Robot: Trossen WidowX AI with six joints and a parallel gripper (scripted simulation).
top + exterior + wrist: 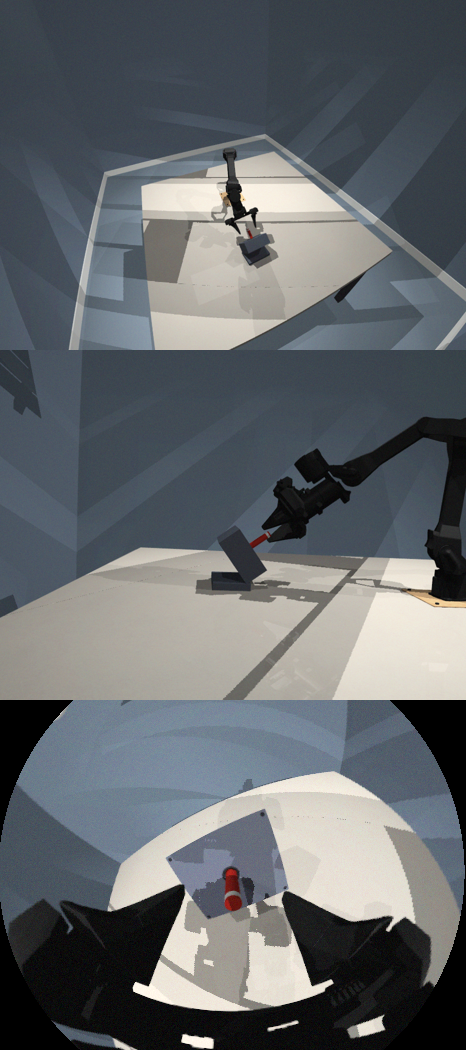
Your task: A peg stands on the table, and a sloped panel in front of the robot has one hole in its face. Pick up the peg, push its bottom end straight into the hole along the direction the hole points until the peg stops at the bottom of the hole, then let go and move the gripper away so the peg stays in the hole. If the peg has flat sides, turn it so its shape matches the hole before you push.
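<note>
Now: the red round peg 1 cm below my gripper tip and 1 cm ahead of it. From my gripper tip the other things lie so: sloped panel 6 cm ahead, 4 cm below; then dark base block 11 cm below, 8 cm ahead.
</note>
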